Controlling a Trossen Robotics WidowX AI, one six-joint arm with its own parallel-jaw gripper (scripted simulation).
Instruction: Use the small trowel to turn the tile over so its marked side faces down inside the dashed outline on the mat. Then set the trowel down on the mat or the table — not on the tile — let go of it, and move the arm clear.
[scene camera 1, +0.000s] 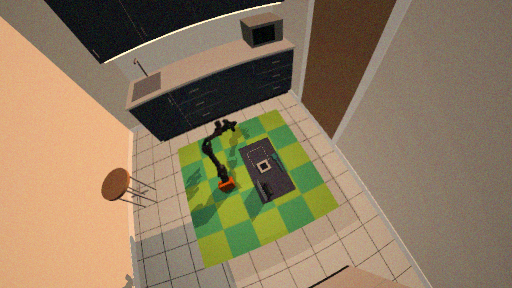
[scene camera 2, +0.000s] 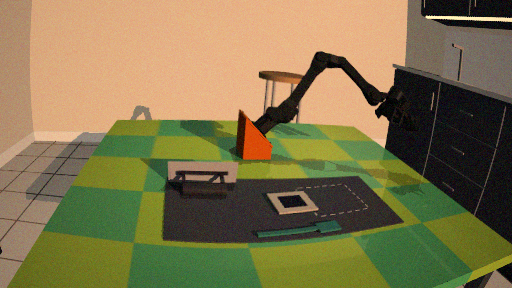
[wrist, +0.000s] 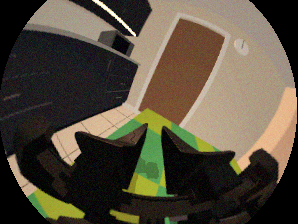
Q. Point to a tile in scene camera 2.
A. At 295, 201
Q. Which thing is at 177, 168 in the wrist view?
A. The gripper.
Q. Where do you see a dark mat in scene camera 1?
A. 279, 181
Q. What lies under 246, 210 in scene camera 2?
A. A dark mat.
